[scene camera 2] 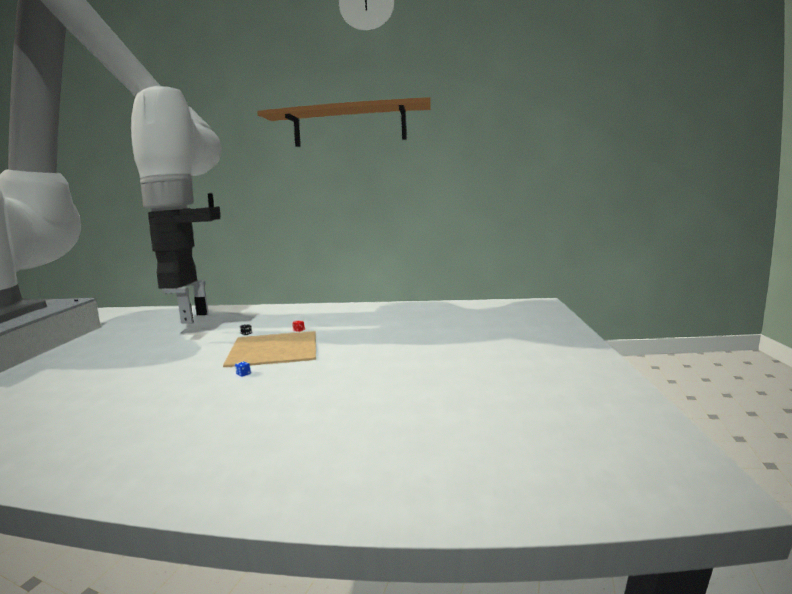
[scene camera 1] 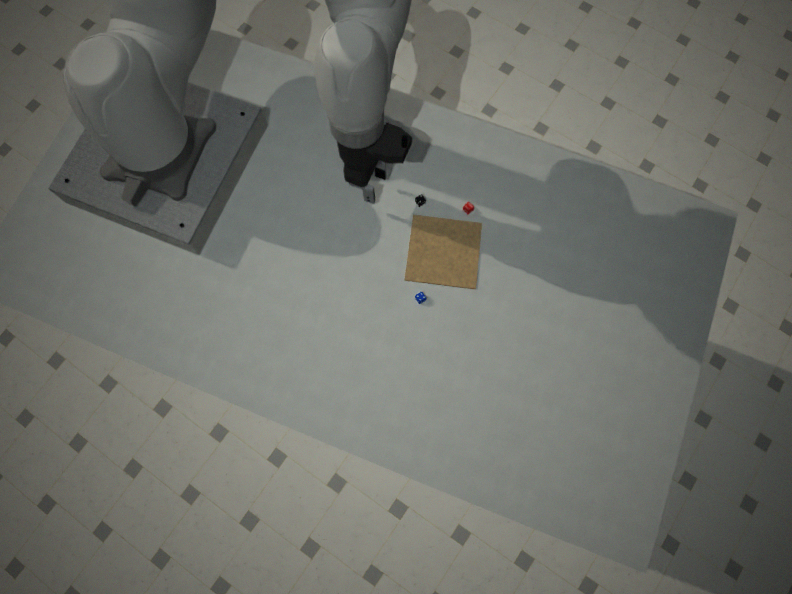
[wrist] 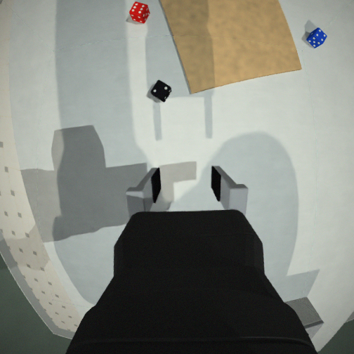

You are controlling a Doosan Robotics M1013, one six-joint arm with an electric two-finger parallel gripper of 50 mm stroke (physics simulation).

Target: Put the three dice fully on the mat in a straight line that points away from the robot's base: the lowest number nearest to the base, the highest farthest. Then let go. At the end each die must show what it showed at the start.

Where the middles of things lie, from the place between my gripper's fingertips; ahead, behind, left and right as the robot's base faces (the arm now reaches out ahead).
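Tan mat [scene camera 1: 442, 251]: my gripper is 7 cm to the left of it, 17 cm short of it and 3 cm above it.
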